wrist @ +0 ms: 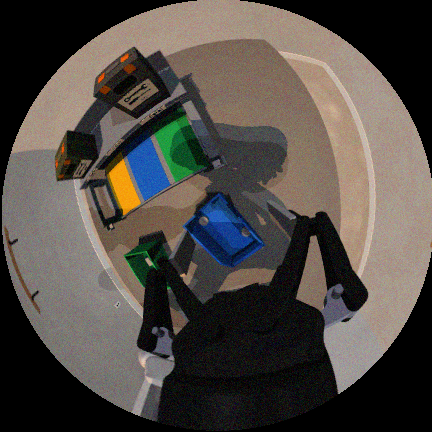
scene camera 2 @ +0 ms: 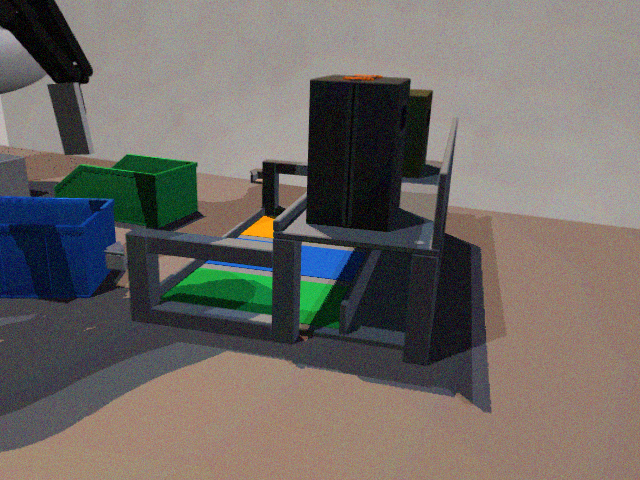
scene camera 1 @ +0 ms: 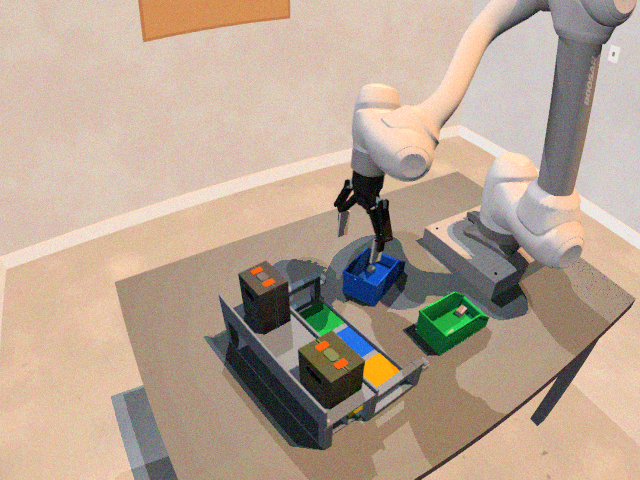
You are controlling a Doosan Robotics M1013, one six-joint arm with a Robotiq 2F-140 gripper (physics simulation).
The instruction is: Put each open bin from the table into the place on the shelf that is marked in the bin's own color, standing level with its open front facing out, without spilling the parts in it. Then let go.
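Places are measured from the arm's base along level axes (x ahead, y left, z up), in centimetres.
Where they show: gripper, fingertip midpoint: (wrist: pixel 228 224) (scene camera 2: pixel 29 166) (scene camera 1: pixel 357 247); arm's base, origin of the base link: (scene camera 1: pixel 499 235).
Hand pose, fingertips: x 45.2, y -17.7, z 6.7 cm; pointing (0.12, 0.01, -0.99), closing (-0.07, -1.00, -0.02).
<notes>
Things, the pixels of their top centre, and the offset from my fingertips. "spot": a spot on its surface instead.
- blue bin, surface spot: (scene camera 2: pixel 56 258) spot: dx +2.2, dy -0.7, dz -8.5 cm
- green bin, surface spot: (scene camera 2: pixel 173 198) spot: dx +0.4, dy +26.5, dz -9.4 cm
My gripper (scene camera 1: pixel 357 249) (wrist: pixel 228 224) is open and empty above the blue bin; its fingers appear on either side of the bin in the wrist view. In scene view 2 a fingertip hangs above the bin's rim. The blue bin (scene camera 1: pixel 361 290) (scene camera 2: pixel 56 258) (wrist: pixel 220 227) stands upright on the table with two small round parts inside. The green bin (scene camera 1: pixel 449 335) (scene camera 2: pixel 173 198) (wrist: pixel 136 261) stands apart from it, upright, with a small part inside. The grey shelf (scene camera 1: pixel 324 431) (scene camera 2: pixel 285 289) carries green (scene camera 1: pixel 321 317) (scene camera 2: pixel 227 289), blue (scene camera 1: pixel 355 342) (scene camera 2: pixel 325 260) and yellow (scene camera 1: pixel 381 369) (wrist: pixel 123 186) marks, with no bin on them.
Two dark boxes with orange patches stand on the shelf's upper board: one (scene camera 1: pixel 266 304) (scene camera 2: pixel 356 155) (wrist: pixel 132 82) at the green end, the other (scene camera 1: pixel 333 377) (scene camera 2: pixel 419 131) (wrist: pixel 77 155) at the yellow end. The shelf has raised end frames. The arm's grey base (scene camera 1: pixel 473 263) is behind the bins.
</notes>
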